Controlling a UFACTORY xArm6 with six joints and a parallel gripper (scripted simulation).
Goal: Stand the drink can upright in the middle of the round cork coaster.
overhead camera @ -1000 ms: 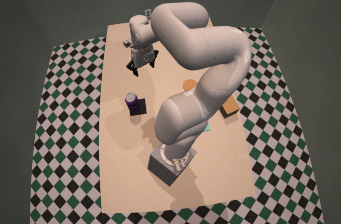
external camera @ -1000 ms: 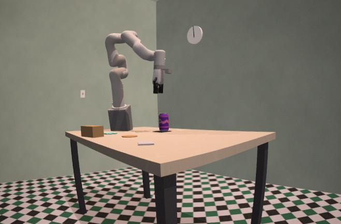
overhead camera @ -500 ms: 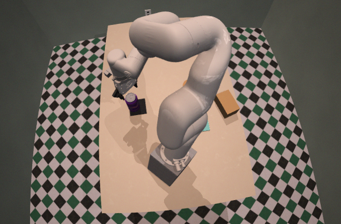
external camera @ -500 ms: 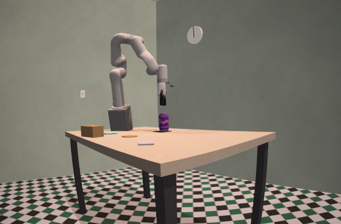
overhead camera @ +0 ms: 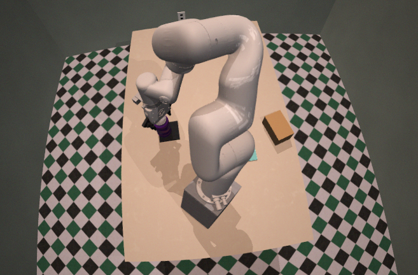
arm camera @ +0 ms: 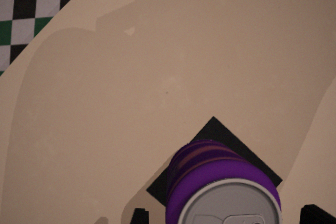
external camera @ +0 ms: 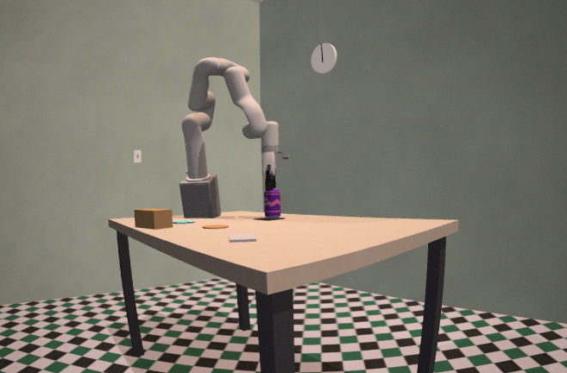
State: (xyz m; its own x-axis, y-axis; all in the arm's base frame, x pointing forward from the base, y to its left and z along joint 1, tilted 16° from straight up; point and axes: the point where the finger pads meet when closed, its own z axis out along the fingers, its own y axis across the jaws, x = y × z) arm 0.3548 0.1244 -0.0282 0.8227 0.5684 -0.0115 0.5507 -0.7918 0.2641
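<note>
Right now the drink can is 60 mm below my hand. Round my hand: thin teal piece 330 mm to the right, 200 mm behind, 130 mm below; then black square coaster 130 mm below, 20 mm to the right; then round cork coaster 360 mm to the right, 130 mm below, 50 mm ahead.
</note>
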